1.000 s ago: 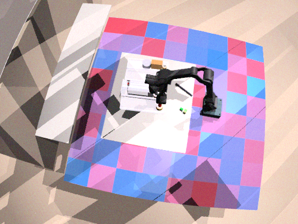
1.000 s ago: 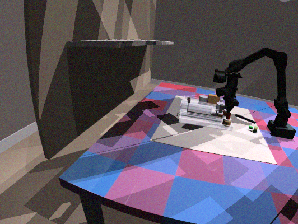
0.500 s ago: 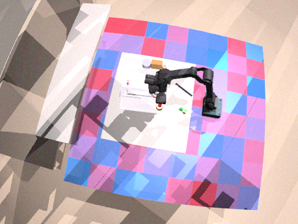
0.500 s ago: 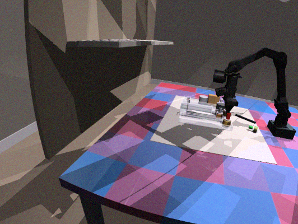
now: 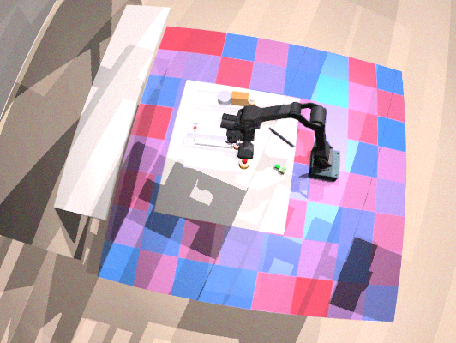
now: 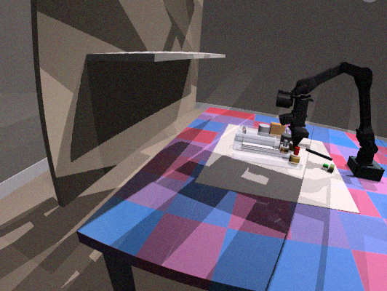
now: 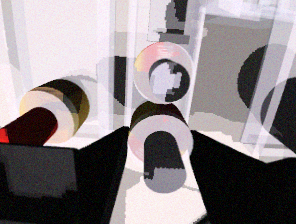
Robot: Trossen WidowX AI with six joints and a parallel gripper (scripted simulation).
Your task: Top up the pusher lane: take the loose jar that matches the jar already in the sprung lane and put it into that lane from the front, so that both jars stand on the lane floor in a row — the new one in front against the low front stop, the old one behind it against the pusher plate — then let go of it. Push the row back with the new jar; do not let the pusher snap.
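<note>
The lane rack is 14 cm ahead of my gripper tip, 3 cm to the right of it and 3 cm below it. Also, from my gripper tip: box: 22 cm to the right, 5 cm ahead, 1 cm below; then dark rod: 15 cm behind, 7 cm to the right, 4 cm below.
</note>
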